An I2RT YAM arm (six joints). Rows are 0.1 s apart.
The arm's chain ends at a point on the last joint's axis. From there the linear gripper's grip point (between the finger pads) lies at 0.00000 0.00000 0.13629 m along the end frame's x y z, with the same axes.
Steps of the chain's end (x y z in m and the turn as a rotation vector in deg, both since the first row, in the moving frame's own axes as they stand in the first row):
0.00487 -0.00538 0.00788 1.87 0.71 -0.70
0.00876 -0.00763 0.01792 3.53 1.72 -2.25
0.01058 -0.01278 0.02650 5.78 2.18 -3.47
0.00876 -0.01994 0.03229 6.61 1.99 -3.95
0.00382 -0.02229 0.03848 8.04 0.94 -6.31
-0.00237 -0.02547 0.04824 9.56 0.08 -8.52
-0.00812 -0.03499 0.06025 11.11 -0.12 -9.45
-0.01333 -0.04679 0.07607 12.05 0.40 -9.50
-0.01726 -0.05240 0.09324 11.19 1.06 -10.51
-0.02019 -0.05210 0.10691 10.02 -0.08 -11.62
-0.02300 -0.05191 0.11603 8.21 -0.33 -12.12
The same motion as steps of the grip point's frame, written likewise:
0.00653 -0.00984 0.00780 1.87 0.71 -0.70
0.01268 -0.01610 0.01760 3.53 1.72 -2.25
0.01534 -0.02665 0.02571 5.78 2.18 -3.47
0.01294 -0.03578 0.03130 6.61 1.99 -3.95
0.00499 -0.04144 0.03712 8.04 0.94 -6.31
-0.00387 -0.04804 0.04635 9.56 0.08 -8.52
-0.01057 -0.06111 0.05770 11.11 -0.12 -9.45
-0.01475 -0.07519 0.07307 12.05 0.40 -9.50
-0.01720 -0.07893 0.09063 11.19 1.06 -10.51
-0.02278 -0.07563 0.10484 10.02 -0.08 -11.62
-0.02583 -0.07114 0.11464 8.21 -0.33 -12.12

